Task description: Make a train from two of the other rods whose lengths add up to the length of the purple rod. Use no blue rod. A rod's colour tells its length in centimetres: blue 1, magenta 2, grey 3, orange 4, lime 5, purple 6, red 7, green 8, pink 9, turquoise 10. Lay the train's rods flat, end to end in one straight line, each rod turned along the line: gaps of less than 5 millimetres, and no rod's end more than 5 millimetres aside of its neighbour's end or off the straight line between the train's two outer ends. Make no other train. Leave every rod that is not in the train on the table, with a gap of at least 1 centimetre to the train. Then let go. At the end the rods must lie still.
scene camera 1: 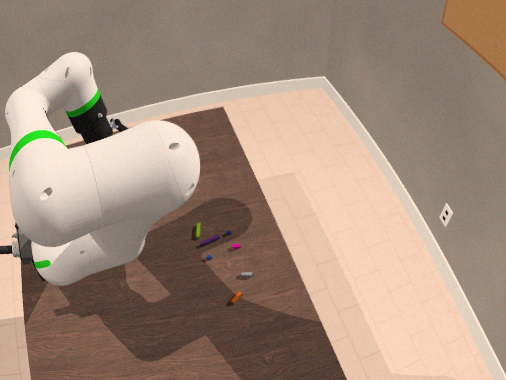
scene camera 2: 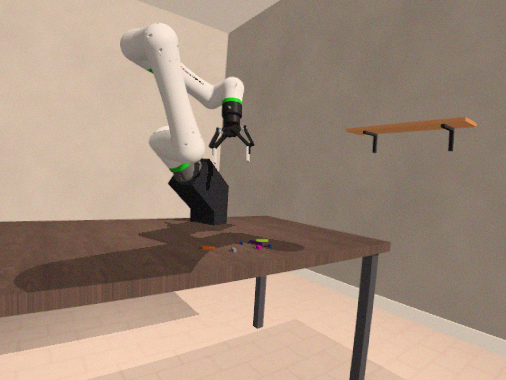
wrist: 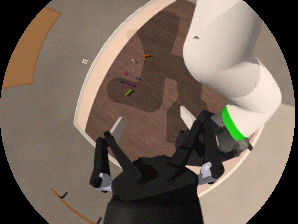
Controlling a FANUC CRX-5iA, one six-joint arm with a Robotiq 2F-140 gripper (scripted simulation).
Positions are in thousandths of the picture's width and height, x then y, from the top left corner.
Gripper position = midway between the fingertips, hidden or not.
Note:
In view: my gripper (scene camera 2: 458,428).
My gripper shows as well in the wrist view (wrist: 508,525).

